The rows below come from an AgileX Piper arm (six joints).
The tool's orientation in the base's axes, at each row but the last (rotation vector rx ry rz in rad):
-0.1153, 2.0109, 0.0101
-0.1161, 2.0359, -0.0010
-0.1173, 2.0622, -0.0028
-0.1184, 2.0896, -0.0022
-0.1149, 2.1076, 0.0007
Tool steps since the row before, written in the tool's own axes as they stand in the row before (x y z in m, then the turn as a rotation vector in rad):
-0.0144, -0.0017, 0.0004, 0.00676, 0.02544, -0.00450
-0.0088, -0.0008, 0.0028, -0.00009, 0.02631, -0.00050
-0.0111, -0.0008, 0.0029, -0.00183, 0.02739, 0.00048
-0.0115, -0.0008, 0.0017, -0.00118, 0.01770, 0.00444
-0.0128, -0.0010, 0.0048, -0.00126, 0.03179, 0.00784
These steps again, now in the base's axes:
0.0066, -0.0006, 0.0129, -0.00912, 0.02453, -0.00530
0.0065, 0.0001, 0.0066, -0.00256, 0.02617, -0.00105
0.0078, 0.0003, 0.0084, -0.00098, 0.02744, -0.00004
0.0072, 0.0003, 0.0091, 0.00294, 0.01793, -0.00209
0.0107, 0.0003, 0.0085, 0.00473, 0.03212, -0.00442

